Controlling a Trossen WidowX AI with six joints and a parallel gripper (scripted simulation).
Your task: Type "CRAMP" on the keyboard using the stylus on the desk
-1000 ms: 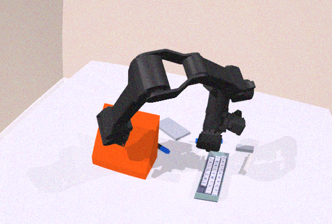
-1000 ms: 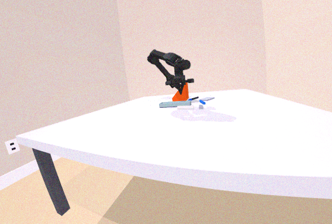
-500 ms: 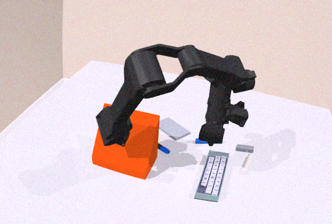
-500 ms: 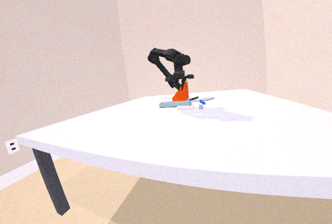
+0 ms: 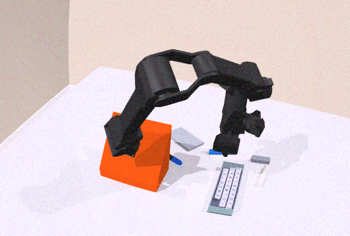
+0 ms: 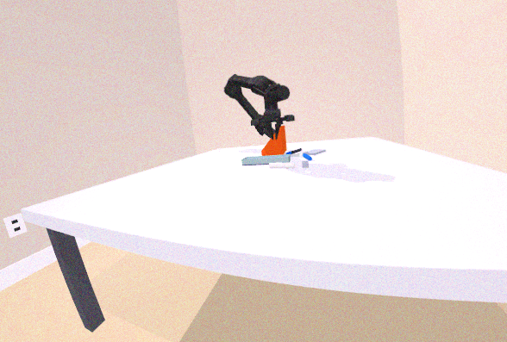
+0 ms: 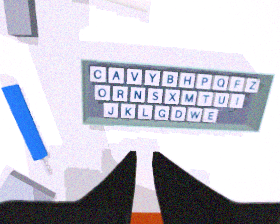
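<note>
Now: the blue stylus 12 cm to the left of my gripper tip, 9 cm below it and 5 cm behind it. The rest, counted from my gripper tip: grey block 14 cm to the left, 11 cm ahead, 9 cm below; then blue pen 17 cm behind, 9 cm below, 4 cm to the left; then white stick 13 cm ahead, 9 cm below, 5 cm to the left.
</note>
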